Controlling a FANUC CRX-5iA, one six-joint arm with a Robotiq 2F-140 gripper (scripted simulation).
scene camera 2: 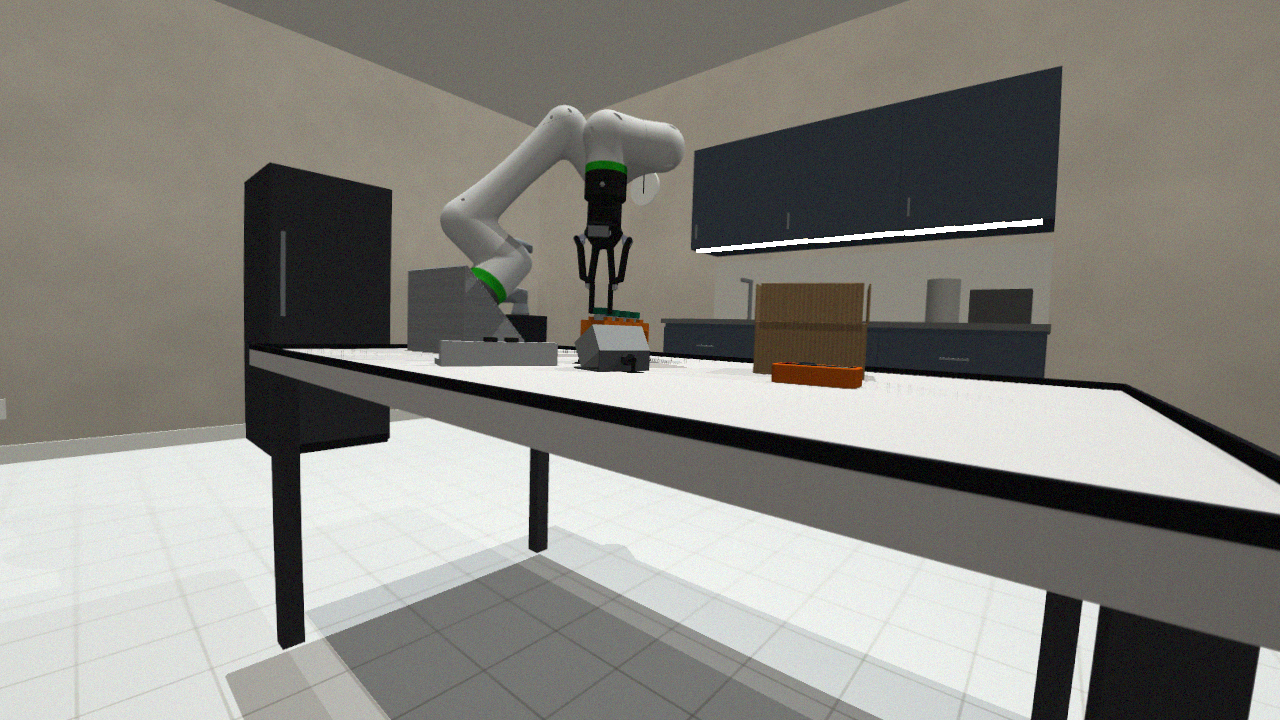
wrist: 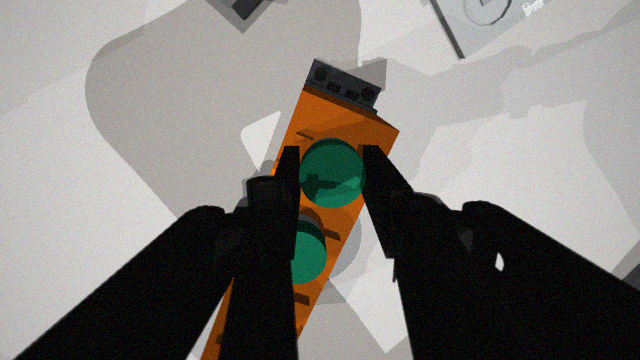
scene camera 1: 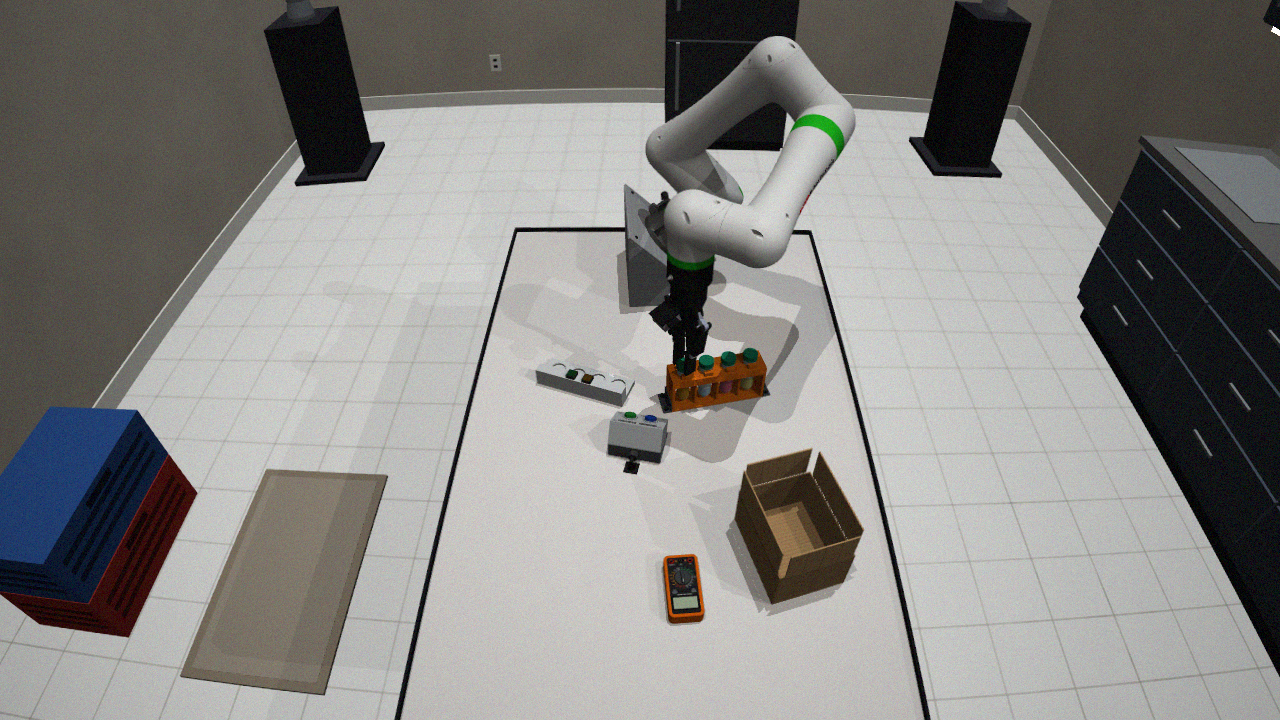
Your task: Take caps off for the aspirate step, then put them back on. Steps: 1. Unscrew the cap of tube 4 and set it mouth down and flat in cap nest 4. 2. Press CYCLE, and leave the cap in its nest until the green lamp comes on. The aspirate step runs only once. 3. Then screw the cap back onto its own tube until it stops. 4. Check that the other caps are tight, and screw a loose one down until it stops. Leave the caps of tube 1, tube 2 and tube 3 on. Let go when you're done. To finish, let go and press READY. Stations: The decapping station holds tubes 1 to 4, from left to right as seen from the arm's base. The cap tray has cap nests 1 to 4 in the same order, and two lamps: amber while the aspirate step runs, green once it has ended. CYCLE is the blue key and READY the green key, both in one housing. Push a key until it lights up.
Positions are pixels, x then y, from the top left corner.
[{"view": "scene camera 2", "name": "my gripper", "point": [600,313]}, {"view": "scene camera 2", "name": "cardboard box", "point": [790,337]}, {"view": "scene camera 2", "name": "grey key housing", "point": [603,348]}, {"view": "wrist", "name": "my gripper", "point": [331,169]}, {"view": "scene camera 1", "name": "my gripper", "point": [683,367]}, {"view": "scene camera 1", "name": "cardboard box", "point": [799,515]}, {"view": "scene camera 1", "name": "grey key housing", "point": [636,439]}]
